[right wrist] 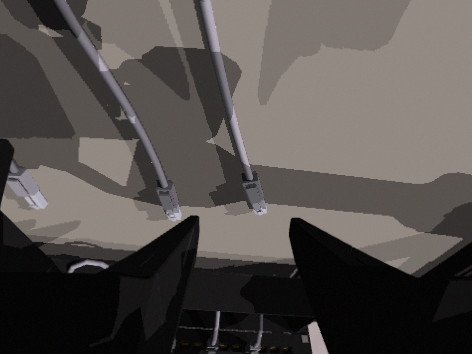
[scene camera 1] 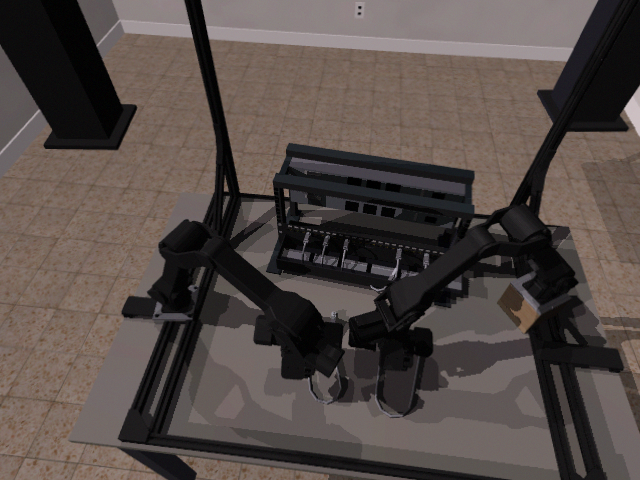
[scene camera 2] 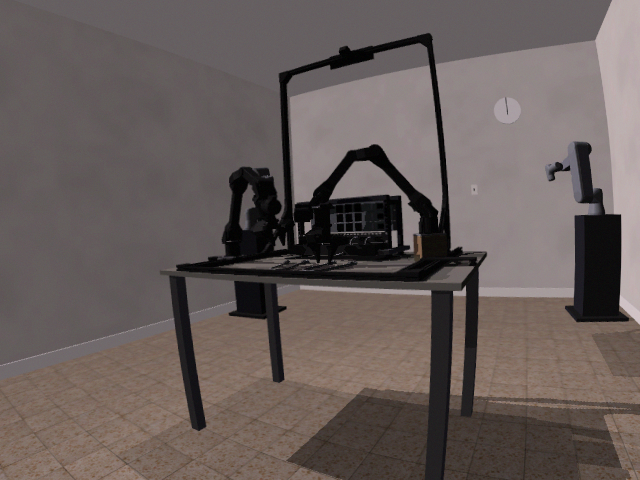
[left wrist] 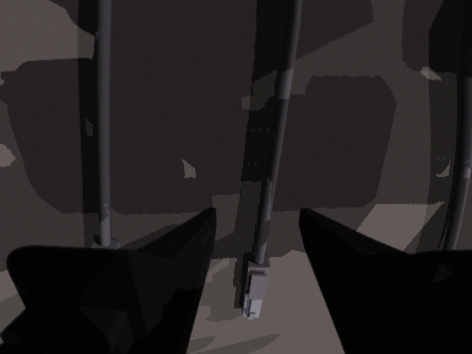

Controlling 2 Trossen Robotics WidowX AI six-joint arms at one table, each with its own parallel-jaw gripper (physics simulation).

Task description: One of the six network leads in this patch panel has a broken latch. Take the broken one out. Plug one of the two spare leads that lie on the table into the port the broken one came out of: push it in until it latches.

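Frame: origin at the left arm's base, x ahead, y left, z up, level; metres.
Where they show: left gripper, between the fingertips: (scene camera 2: 324, 263) (left wrist: 257, 216); right gripper, between the fingertips: (right wrist: 244, 225) (scene camera 2: 279, 245); left arm's base, origin of its link: (scene camera 1: 541, 289) (scene camera 2: 429, 233); right arm's base, origin of its link: (scene camera 1: 176, 301) (scene camera 2: 232, 255).
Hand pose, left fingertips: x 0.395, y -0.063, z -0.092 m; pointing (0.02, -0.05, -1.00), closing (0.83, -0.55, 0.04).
Things, the pixels of their top centre, and the offset from my left fingertips. "spot": a spot on its surface instead. Level surfaces: height alone.
- loop, a spot on its surface: (scene camera 1: 325, 401) spot: dz -0.003, dx +0.182, dy +0.041 m
- lead's plug, centre of its top: (left wrist: 255, 299) (right wrist: 22, 196) dz +0.003, dx -0.032, dy -0.049 m
- rack's front top bar, a spot on its surface: (scene camera 1: 372, 193) spot: dz +0.252, dx -0.099, dy -0.272 m
- table, height of its surface: dz -0.009 m
The patch panel (scene camera 1: 372, 241) sits low in the dark rack, with several grey leads plugged in; two plugs (right wrist: 213, 346) (right wrist: 256, 346) show in the right wrist view. Which latch is broken cannot be told. The spare leads lie looped on the table, one loop (scene camera 1: 325, 400) at the left, another loop (scene camera 1: 395, 414) at the right. My left gripper (scene camera 2: 324, 256) (left wrist: 257, 216) is open above the table, a lead's plug (left wrist: 256, 290) lying below between its fingers. My right gripper (right wrist: 244, 225) is open and empty, two plugs (right wrist: 254, 195) (right wrist: 169, 202) lying beyond its fingertips.
The rack's front top bar (scene camera 1: 372, 193) stands above the panel at the back of the table. A wooden block (scene camera 1: 518, 308) (scene camera 2: 430, 245) is at the left arm's base. Dark frame rails edge the table (scene camera 1: 103, 382). Another plug (right wrist: 27, 187) lies at the left of the right wrist view.
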